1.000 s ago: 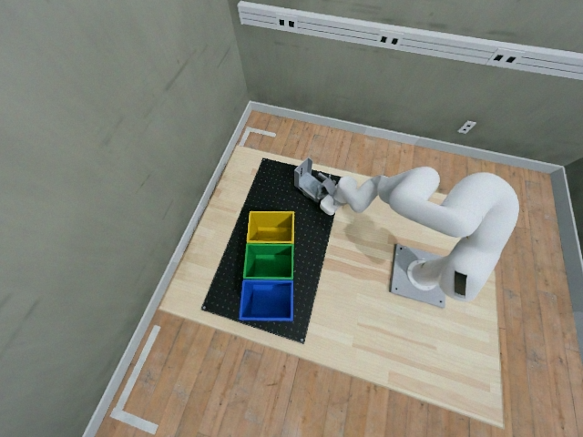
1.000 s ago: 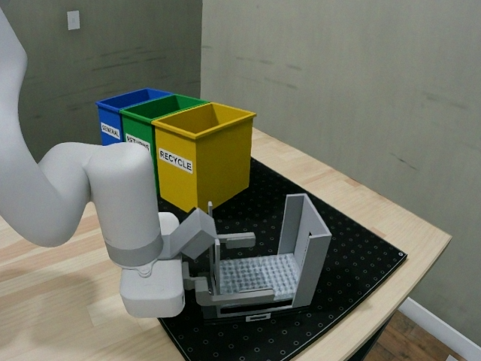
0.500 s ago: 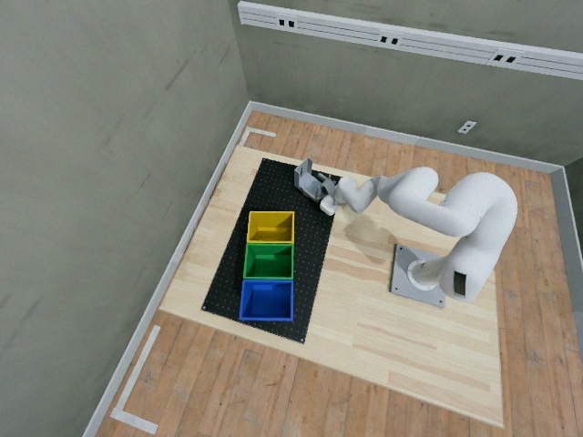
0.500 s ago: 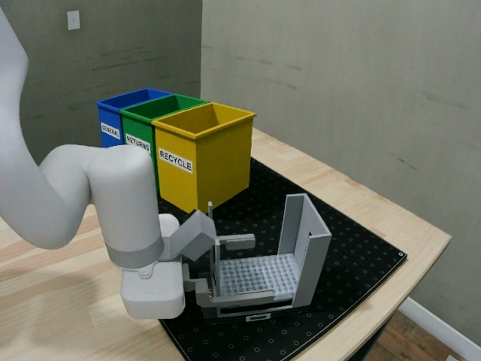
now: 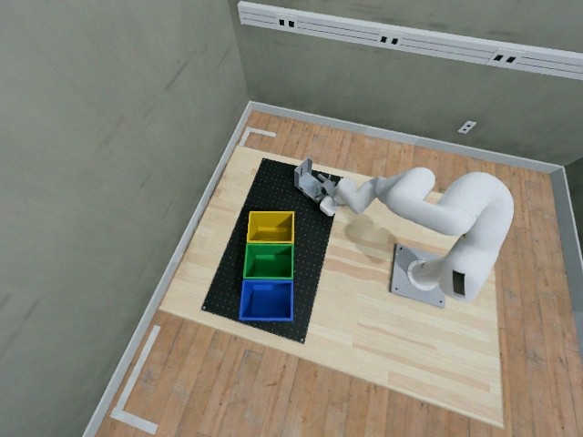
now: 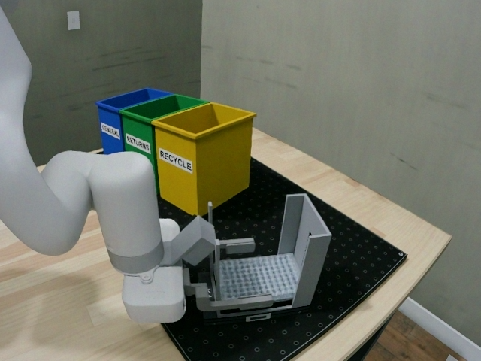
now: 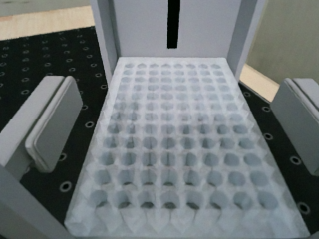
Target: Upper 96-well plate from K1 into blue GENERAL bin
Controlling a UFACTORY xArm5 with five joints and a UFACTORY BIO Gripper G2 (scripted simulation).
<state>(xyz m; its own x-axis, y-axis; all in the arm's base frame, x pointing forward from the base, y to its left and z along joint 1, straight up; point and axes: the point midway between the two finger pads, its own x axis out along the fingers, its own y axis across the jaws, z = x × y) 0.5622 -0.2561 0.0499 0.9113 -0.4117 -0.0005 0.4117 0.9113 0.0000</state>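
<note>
The clear 96-well plate lies 20 mm ahead of my hand, 10 mm to the right of it and 20 mm below it. Also, from my hand: green returns bin 60 mm ahead, 430 mm to the left, 30 mm above; then yellow recycle bin 100 mm ahead, 300 mm to the left, 30 mm above; then black plate 20 mm ahead, 10 mm to the right, 30 mm below.
</note>
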